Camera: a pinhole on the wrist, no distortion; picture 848 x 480 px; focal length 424.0 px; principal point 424.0 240.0 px. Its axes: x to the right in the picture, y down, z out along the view. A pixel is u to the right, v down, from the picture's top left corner.
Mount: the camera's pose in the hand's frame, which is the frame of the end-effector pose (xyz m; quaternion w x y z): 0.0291 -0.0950 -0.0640 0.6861 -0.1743 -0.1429 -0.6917
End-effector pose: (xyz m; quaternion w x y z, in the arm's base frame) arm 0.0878 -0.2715 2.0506 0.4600 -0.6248 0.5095 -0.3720
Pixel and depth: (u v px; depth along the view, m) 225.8 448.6 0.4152
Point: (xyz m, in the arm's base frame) 0.2647 -0.4902 1.7394
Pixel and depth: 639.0 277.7 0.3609
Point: 0.4503 -0.2754 2.0464
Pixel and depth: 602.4 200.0 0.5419
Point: 0.5966 -0.1681 1.9527
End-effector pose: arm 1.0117 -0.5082 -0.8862 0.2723 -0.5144 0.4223 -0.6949
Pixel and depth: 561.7 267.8 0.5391
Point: 1.4521 -0.7239 -0.7712
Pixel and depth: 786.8 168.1 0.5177
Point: 1.6031 -0.5324 -0.6042
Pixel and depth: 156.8 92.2 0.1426
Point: 1.0390 -0.5290 -0.9326
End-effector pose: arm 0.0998 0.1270 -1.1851 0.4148 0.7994 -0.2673 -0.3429
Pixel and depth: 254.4 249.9 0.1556
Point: 0.0830 0.0608 -1.1940
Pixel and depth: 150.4 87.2 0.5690
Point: -0.2910 -0.1573 -0.8475
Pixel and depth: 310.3 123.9 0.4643
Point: -0.2140 -0.0778 -1.0998
